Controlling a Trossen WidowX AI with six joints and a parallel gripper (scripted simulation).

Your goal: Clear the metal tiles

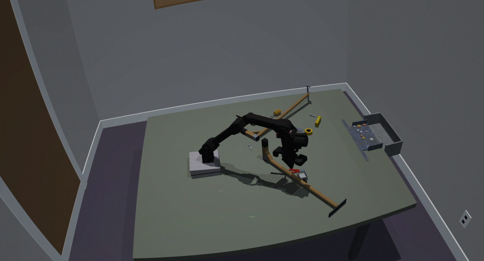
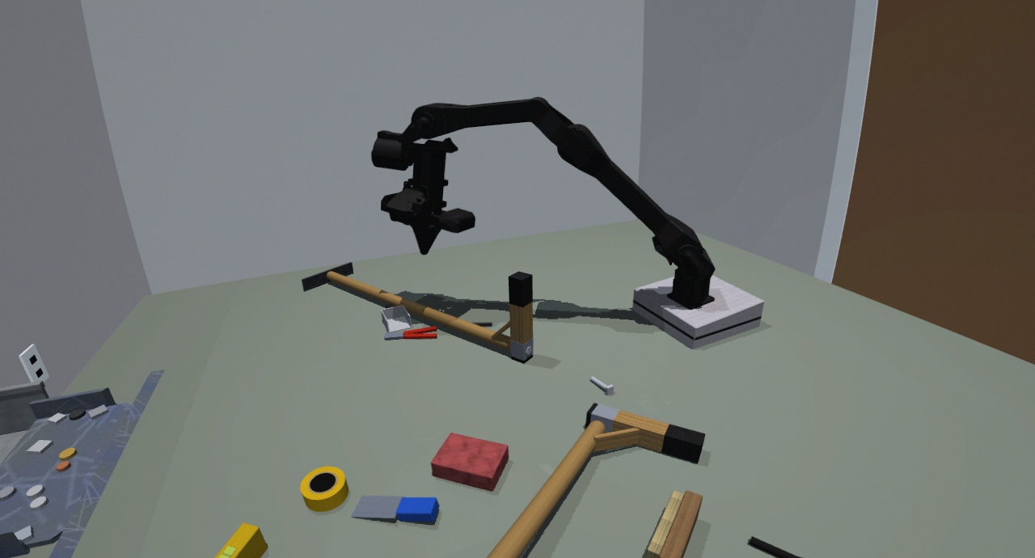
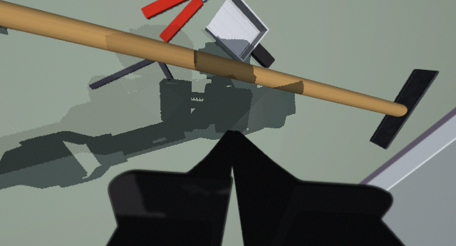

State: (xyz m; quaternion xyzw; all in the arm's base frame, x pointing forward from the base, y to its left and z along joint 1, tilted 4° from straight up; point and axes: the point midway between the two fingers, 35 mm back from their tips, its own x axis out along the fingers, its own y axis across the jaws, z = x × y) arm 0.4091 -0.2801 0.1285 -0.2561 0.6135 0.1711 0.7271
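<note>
Now: the long scraper 40 mm ahead of my gripper tip and 60 mm below it. Also, from my gripper tip: hex key: 30 mm behind, 80 mm to the left, 120 mm below; metal bracket: 80 mm ahead, 10 mm to the left, 110 mm below; red block: 70 mm ahead, 440 mm to the left, 110 mm below.
</note>
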